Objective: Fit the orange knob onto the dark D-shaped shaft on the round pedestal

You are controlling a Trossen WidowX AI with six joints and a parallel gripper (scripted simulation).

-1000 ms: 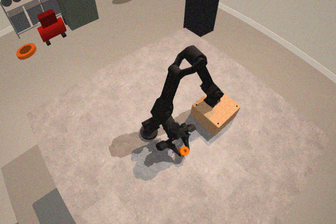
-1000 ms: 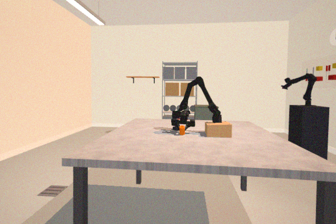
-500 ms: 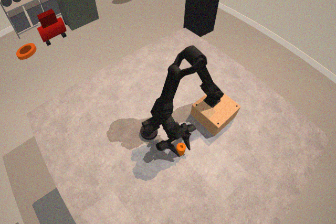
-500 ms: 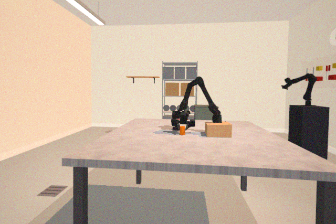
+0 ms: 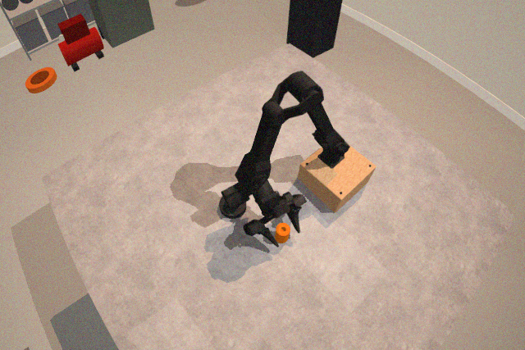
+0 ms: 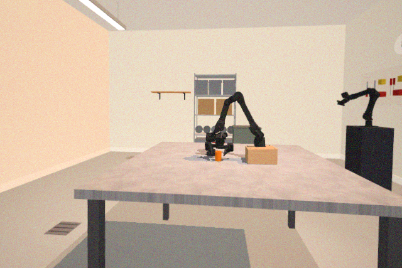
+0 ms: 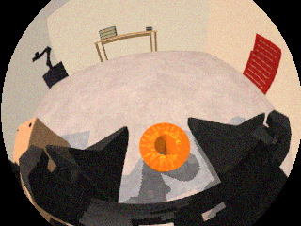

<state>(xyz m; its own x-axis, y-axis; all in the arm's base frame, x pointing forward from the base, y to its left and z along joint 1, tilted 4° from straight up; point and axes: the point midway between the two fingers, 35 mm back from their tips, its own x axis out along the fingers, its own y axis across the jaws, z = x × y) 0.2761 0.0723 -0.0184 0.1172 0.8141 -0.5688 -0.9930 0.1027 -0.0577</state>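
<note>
Now: gripper tip 3 cm to the left of the orange knob and 1 cm above it. From my gripper tip the other things lie so: dark round pedestal 4 cm ahead, 20 cm to the right, 1 cm below.
</note>
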